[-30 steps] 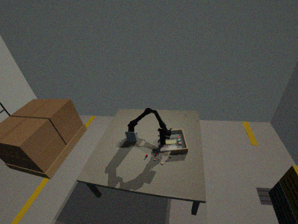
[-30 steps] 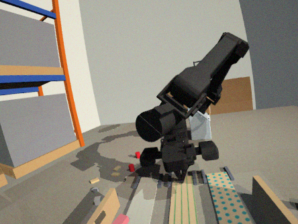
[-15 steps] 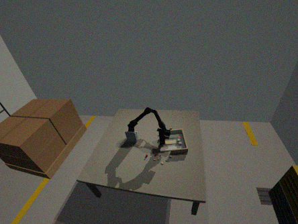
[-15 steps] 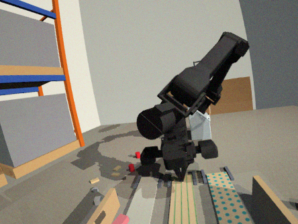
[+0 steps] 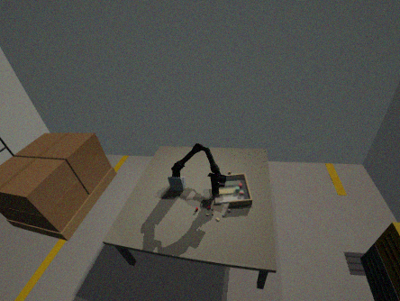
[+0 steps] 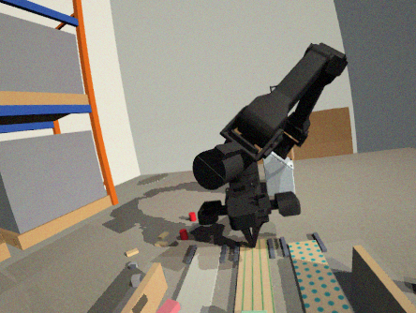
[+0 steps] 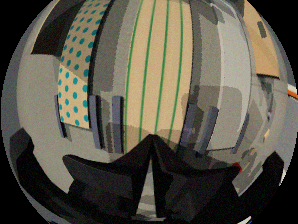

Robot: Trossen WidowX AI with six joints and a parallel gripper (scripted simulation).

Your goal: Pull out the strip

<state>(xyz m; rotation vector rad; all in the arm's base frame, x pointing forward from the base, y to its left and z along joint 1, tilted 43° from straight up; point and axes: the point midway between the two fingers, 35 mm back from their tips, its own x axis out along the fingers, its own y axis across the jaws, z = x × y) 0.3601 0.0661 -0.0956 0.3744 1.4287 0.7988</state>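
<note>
The strip is 9 cm ahead of my gripper tip and 2 cm to the left of it.
</note>
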